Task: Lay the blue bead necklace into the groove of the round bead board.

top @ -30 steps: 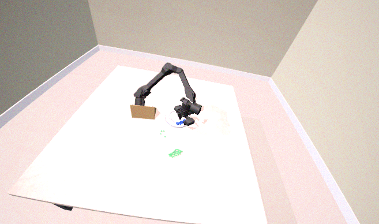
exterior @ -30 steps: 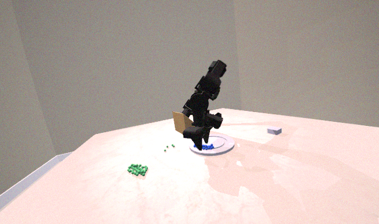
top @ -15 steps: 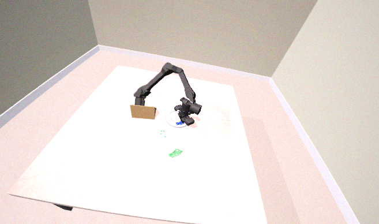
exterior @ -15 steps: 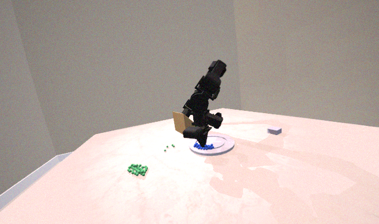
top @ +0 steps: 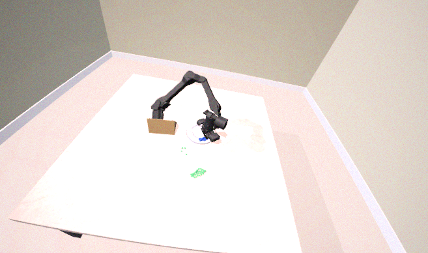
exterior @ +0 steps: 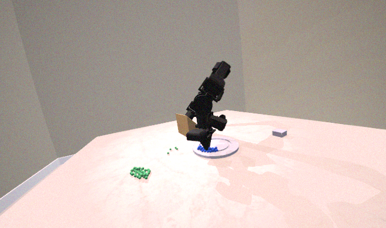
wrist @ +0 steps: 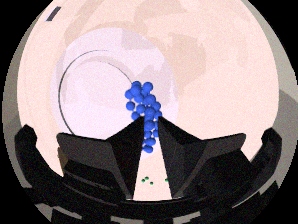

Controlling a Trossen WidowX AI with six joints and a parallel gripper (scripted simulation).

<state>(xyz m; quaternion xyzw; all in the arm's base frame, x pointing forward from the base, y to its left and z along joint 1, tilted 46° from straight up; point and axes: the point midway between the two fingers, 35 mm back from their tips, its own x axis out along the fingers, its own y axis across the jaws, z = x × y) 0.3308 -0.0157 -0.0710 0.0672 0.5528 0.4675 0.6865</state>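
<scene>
Right now my gripper tip is 4 cm past the round white bead board, 6 cm to the right of it and 1 cm above it. Round my gripper tip: small grey block 7 cm ahead, 36 cm to the left, 1 cm below.
</scene>
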